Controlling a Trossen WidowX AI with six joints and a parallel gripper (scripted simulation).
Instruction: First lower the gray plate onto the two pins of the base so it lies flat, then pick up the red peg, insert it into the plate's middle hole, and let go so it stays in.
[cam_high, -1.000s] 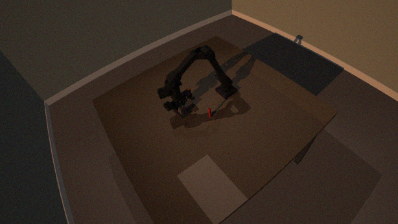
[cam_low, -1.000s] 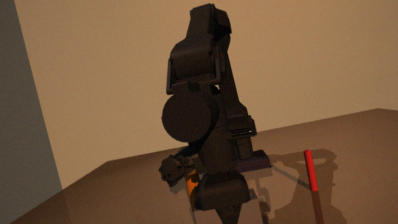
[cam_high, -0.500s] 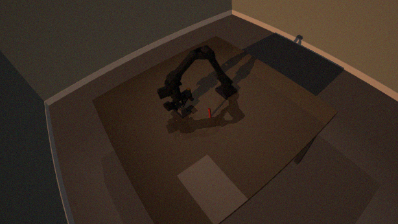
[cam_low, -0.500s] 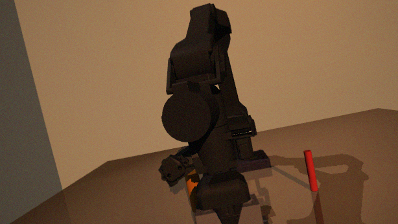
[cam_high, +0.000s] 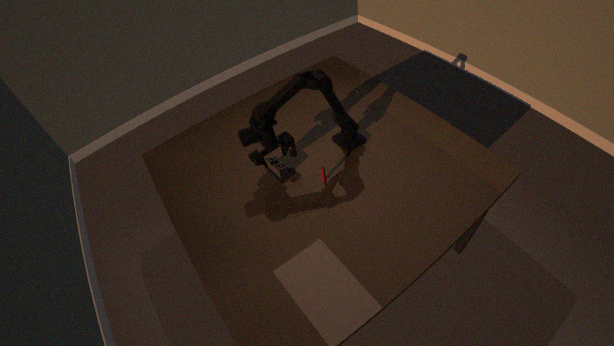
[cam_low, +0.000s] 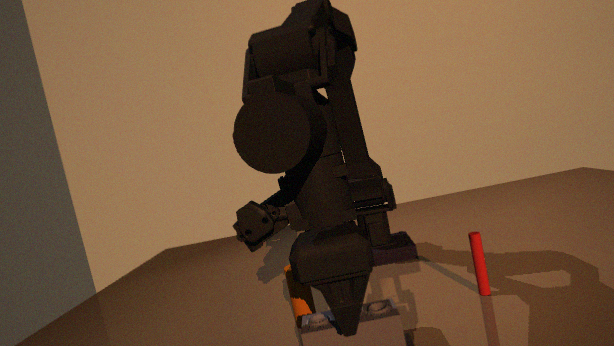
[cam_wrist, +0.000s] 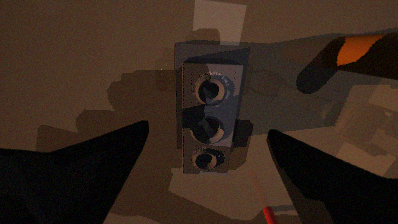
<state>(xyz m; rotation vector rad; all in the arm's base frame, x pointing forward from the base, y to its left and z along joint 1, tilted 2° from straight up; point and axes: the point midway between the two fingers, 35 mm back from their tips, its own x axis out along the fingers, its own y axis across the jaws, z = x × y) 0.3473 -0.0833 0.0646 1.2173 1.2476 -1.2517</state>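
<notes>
The gray plate lies 20 mm below my gripper tip. From my gripper tip the other things lie so: orange cylinder 120 mm behind, 50 mm to the right, 20 mm below; red peg 110 mm behind, 180 mm to the left, 20 mm below; base 50 mm below.
</notes>
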